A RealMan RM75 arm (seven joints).
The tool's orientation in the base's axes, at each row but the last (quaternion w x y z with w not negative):
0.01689 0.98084 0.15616 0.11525
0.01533 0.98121 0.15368 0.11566
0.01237 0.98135 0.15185 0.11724
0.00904 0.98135 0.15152 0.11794
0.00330 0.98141 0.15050 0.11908
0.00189 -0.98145 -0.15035 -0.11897
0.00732 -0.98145 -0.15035 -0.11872
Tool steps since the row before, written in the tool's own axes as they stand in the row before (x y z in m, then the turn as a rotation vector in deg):
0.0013 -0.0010 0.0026 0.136 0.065 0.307
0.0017 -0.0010 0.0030 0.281 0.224 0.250
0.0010 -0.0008 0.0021 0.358 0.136 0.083
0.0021 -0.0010 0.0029 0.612 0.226 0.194
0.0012 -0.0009 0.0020 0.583 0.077 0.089
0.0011 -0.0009 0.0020 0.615 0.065 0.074
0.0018 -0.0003 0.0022 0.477 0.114 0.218
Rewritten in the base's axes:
0.0015 0.0014 -0.0023 0.216 -0.019 -0.264
0.0020 0.0015 -0.0026 0.385 -0.126 -0.166
0.0012 0.0011 -0.0019 0.391 -0.021 0.008
0.0023 0.0016 -0.0024 0.679 -0.029 -0.036
0.0013 0.0013 -0.0017 0.584 0.102 0.052
0.0012 0.0013 -0.0017 0.606 0.122 0.074
0.0021 0.0009 -0.0017 0.526 0.042 -0.097

